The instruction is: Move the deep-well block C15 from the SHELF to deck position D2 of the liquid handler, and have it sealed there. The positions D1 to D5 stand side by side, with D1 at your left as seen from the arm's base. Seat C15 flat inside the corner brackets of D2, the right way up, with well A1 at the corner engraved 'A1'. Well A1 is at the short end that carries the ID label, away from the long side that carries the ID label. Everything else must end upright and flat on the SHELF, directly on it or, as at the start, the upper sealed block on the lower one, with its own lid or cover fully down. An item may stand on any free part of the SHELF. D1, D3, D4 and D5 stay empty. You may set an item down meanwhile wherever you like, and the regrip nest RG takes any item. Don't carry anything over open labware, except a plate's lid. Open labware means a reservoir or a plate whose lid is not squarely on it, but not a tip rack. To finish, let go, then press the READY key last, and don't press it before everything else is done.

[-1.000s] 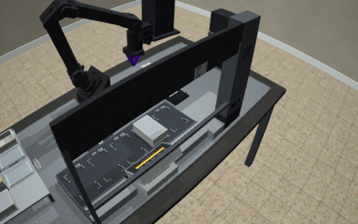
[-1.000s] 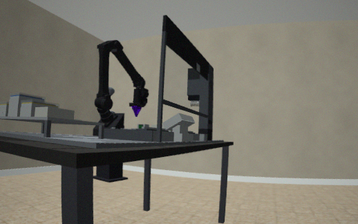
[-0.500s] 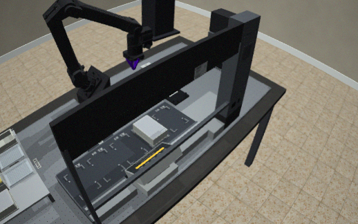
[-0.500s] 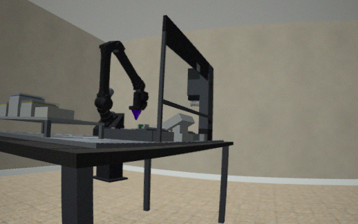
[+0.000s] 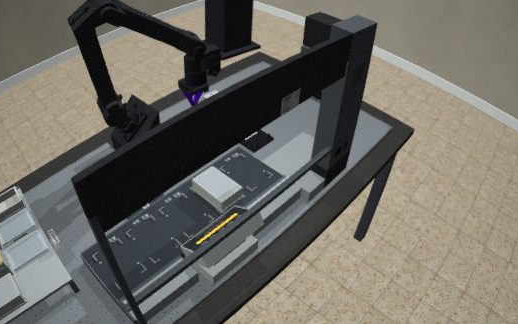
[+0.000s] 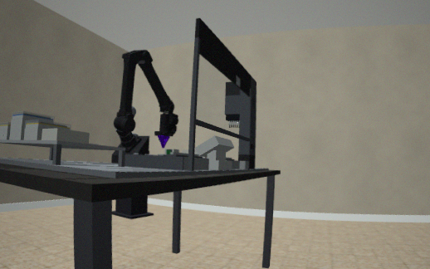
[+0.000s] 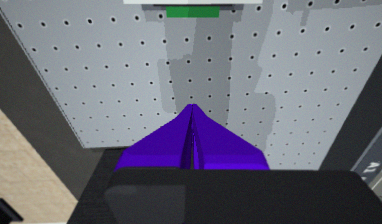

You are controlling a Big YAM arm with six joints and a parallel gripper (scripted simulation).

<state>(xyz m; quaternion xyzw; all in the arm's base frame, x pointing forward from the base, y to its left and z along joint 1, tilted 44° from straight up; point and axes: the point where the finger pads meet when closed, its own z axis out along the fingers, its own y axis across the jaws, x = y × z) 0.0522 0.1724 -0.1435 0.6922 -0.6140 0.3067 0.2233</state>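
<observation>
Right now the green ready key is 6 cm to the left of my hand and 3 cm below it. Round my hand: regrip nest RG 34 cm to the right, 21 cm ahead, 11 cm below; then RG nest label 34 cm to the right, 21 cm ahead, 11 cm below; then tall column 46 cm ahead, 22 cm to the left, 16 cm above.
</observation>
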